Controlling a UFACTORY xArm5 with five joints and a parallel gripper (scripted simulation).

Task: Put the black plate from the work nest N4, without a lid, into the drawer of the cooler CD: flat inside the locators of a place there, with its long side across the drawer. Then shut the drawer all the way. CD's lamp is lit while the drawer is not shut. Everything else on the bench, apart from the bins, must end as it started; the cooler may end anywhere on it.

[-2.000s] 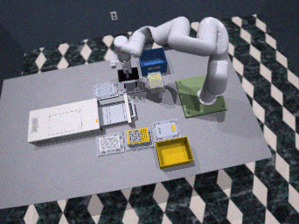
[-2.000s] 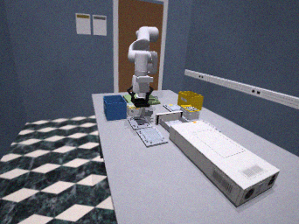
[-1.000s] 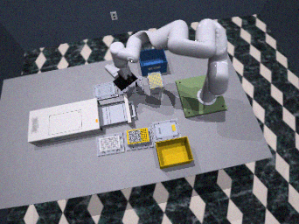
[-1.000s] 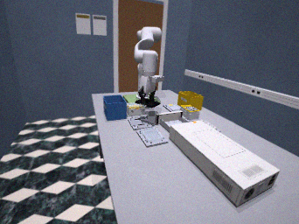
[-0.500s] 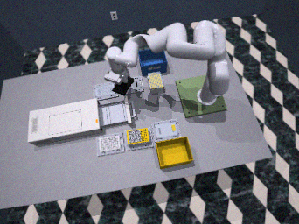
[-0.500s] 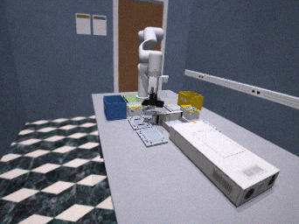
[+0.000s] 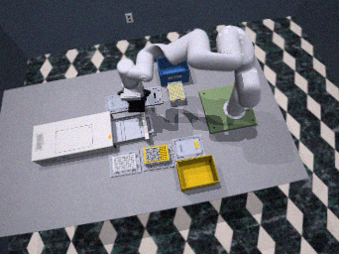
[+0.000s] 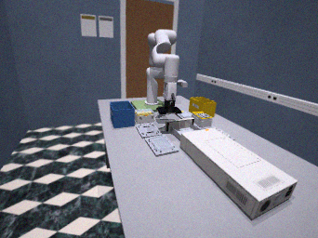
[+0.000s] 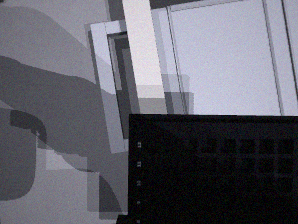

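The cooler drawer is 12 cm below my hand, 10 cm to the left of it and 9 cm ahead of it. The rest, counted from my hand: clear plate 14 cm below, 12 cm ahead, 9 cm to the right; black plate 1 cm below; white cooler CD 23 cm ahead, 12 cm below, 11 cm to the left.
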